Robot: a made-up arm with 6 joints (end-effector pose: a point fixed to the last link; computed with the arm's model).
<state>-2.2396 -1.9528 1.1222 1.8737 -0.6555 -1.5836</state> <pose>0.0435 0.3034 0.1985 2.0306 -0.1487 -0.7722</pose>
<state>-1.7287 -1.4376 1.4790 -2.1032 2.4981 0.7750</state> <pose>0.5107 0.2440 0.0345 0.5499 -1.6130 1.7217</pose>
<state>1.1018 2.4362 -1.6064 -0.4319 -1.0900 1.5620</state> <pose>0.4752 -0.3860 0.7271 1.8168 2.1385 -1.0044</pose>
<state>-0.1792 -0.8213 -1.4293 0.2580 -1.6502 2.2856</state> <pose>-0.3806 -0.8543 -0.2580 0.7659 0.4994 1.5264</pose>
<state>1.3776 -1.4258 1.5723 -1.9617 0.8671 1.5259</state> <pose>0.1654 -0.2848 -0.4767 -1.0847 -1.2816 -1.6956</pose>
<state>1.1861 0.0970 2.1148 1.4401 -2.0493 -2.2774</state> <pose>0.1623 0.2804 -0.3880 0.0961 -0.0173 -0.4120</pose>
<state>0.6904 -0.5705 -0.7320 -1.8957 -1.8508 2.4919</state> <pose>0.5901 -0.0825 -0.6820 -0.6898 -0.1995 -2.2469</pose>
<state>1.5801 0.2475 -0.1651 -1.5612 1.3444 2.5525</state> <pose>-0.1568 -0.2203 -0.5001 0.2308 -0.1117 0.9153</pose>
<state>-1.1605 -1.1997 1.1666 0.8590 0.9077 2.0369</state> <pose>-0.7013 0.2051 0.3214 1.0367 0.6089 -0.2118</pose>
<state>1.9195 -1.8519 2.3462 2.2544 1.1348 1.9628</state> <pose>-0.3842 -0.4183 0.2348 -1.8435 -0.2606 0.2895</pose>
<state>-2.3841 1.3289 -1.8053 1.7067 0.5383 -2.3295</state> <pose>-0.4269 -0.3278 0.0818 0.5401 1.4992 1.8161</pose>
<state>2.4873 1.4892 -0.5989 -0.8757 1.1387 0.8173</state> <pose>-0.4949 0.2228 0.2925 0.6798 1.3328 -0.2949</pose>
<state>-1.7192 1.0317 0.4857 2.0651 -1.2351 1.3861</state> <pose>0.2785 -0.6646 0.0764 -0.4149 1.1717 1.9354</pose>
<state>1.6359 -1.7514 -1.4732 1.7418 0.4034 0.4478</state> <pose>0.7037 -0.2274 0.2579 -1.0323 1.7755 1.5335</pose>
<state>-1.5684 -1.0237 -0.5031 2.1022 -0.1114 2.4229</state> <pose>-0.4147 0.5435 0.2656 0.9572 0.4394 -0.7781</pose>
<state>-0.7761 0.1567 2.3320 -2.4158 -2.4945 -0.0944</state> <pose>0.2588 0.3399 -0.4365 -0.1792 0.1529 2.9932</pose>
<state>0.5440 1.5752 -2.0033 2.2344 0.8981 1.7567</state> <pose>0.6873 -0.1687 0.4994 -1.7308 -1.2644 2.1260</pose>
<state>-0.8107 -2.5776 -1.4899 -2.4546 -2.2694 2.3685</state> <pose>-0.2933 0.6148 0.0130 -1.9612 2.2614 -0.8663</pose>
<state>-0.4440 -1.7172 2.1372 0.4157 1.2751 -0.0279</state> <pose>-0.1787 0.1949 0.4907 -0.7927 1.7247 -1.2577</pose>
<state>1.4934 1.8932 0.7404 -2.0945 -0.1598 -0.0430</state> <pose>0.6857 0.4152 0.1742 0.3982 -2.3053 1.6333</pose>
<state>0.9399 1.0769 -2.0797 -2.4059 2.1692 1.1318</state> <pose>0.9115 0.0818 0.0843 -0.3797 -1.3117 2.1482</pose>
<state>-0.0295 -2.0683 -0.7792 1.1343 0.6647 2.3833</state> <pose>-0.4591 -0.5594 -0.1346 2.4549 0.5222 1.4506</pose>
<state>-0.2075 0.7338 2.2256 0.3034 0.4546 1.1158</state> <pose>0.0326 0.3085 -0.6636 0.2844 -0.7214 -1.1109</pose>
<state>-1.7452 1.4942 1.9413 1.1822 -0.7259 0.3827</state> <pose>0.0282 -0.5519 0.4491 -1.1797 1.0140 0.8572</pose>
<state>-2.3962 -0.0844 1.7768 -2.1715 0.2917 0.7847</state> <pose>-0.5127 0.3926 -0.4108 0.0818 -0.0311 -0.9245</pose>
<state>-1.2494 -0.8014 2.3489 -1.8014 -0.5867 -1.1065</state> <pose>-0.0073 0.3951 -0.0990 0.5301 -0.9805 2.5914</pose>
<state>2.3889 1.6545 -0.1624 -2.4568 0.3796 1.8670</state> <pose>-0.5991 0.1097 -0.0934 1.6139 0.5571 0.7331</pose>
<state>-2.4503 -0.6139 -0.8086 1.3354 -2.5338 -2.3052</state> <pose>0.2373 0.3435 -0.1490 0.6722 -0.0763 -1.4804</pose>
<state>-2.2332 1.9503 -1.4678 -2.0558 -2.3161 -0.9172</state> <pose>-0.5801 -0.0657 0.3151 -2.0762 -0.6629 -1.2197</pose>
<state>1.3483 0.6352 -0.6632 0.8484 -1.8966 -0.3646</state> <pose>-0.1346 0.1901 -0.4621 0.6321 0.2141 -1.0594</pose>
